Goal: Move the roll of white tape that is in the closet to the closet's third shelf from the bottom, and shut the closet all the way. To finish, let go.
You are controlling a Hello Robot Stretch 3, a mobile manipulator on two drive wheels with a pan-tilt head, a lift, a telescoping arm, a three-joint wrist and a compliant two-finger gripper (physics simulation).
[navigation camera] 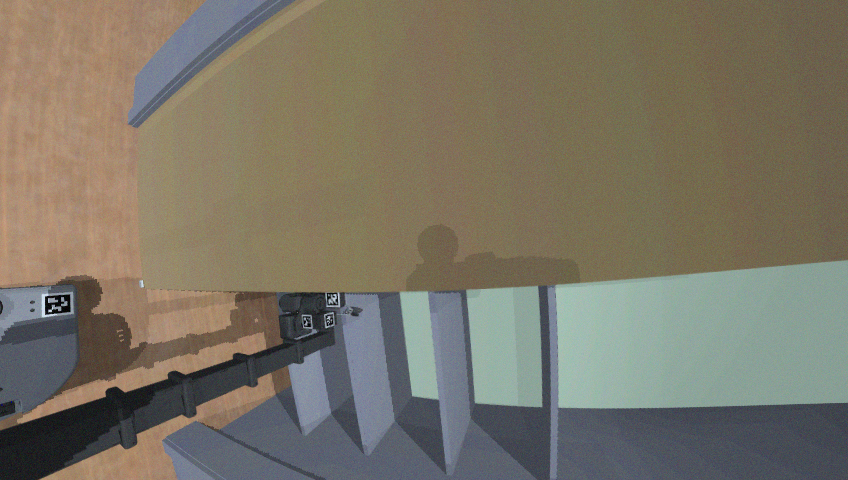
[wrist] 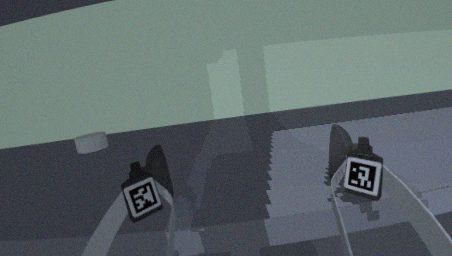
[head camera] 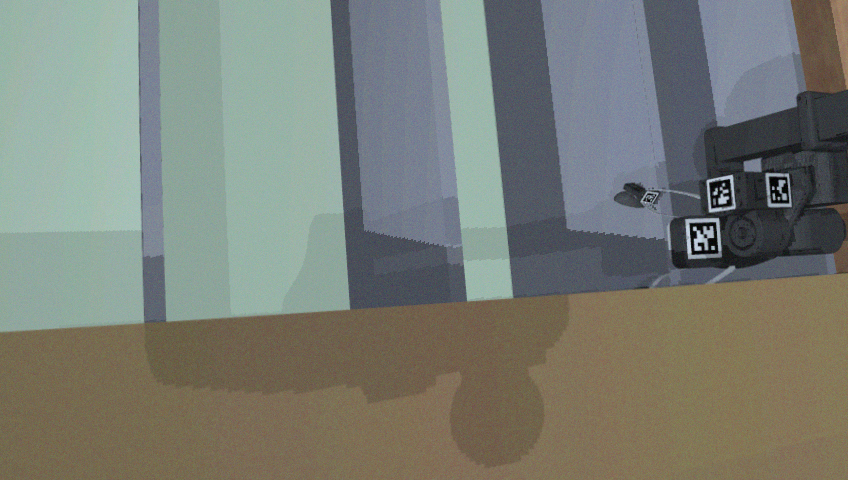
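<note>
Visible to me: a grey closet frame and my gripper.
</note>
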